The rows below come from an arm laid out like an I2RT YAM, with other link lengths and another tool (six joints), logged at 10 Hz.
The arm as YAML. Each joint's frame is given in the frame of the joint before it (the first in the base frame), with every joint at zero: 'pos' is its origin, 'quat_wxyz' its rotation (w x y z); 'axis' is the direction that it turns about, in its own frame. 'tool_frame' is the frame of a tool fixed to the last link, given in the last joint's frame.
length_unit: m
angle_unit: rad
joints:
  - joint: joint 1
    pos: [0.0, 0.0, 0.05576]
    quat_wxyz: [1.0, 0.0, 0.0, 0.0]
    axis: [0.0, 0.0, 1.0]
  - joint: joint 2
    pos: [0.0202, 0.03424, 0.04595]
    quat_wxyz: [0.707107, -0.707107, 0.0, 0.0]
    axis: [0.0, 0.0, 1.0]
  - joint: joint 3
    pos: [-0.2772, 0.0, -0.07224]
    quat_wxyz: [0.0, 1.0, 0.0, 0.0]
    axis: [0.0, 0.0, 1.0]
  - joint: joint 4
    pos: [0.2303, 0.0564, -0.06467]
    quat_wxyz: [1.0, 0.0, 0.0, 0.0]
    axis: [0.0, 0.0, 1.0]
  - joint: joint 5
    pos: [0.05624, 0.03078, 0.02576]
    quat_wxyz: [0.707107, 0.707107, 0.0, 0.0]
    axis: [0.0, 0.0, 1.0]
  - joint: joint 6
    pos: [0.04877, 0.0, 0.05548]
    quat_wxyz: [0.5, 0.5, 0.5, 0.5]
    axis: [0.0, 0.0, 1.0]
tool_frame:
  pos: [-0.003, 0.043, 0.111]
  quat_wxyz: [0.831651, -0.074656, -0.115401, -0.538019]
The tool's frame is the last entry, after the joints.
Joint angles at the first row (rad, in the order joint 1, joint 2, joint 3, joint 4, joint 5, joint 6):
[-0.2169, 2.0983, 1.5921, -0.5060, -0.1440, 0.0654]
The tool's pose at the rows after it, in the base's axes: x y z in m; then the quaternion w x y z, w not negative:
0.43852 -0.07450 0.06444 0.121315 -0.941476 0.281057 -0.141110
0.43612 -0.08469 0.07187 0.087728 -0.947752 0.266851 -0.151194
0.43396 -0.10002 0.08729 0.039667 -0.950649 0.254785 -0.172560
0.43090 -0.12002 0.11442 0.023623 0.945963 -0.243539 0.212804
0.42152 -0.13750 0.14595 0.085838 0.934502 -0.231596 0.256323
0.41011 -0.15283 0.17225 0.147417 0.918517 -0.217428 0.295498
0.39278 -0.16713 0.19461 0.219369 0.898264 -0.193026 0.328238
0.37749 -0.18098 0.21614 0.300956 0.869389 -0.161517 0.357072
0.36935 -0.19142 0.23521 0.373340 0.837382 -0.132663 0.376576
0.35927 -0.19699 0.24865 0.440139 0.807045 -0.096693 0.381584
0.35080 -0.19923 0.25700 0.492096 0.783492 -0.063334 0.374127
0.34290 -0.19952 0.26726 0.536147 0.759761 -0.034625 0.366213
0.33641 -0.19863 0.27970 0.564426 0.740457 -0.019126 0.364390
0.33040 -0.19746 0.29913 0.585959 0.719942 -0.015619 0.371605
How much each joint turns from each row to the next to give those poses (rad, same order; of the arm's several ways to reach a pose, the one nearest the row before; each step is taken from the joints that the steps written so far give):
[0.0000, -0.0076, 0.0023, -0.0073, 0.0374, -0.0488]
[0.0000, -0.0195, 0.0019, -0.0080, 0.0511, -0.0546]
[0.0000, -0.0366, 0.0000, 0.0012, 0.0801, -0.0614]
[0.0004, -0.0683, -0.0202, 0.0347, 0.1080, -0.0747]
[0.0000, -0.0946, -0.0538, 0.0606, 0.0999, -0.0836]
[0.0000, -0.0908, -0.0763, 0.0923, 0.0897, -0.0969]
[0.0000, -0.1018, -0.1167, 0.1336, 0.0865, -0.1388]
[0.0000, -0.0885, -0.1244, 0.1808, 0.0794, -0.1812]
[0.0000, -0.0496, -0.0916, 0.1831, 0.0542, -0.1790]
[0.0000, -0.0431, -0.0980, 0.1766, 0.0270, -0.1884]
[0.0000, -0.0275, -0.0733, 0.1267, 0.0103, -0.1579]
[0.0000, -0.0274, -0.0568, 0.1022, 0.0016, -0.1393]
[0.0000, -0.0287, -0.0282, 0.0576, -0.0027, -0.0892]
[0.0000, -0.0332, -0.0019, 0.0355, -0.0023, -0.0622]

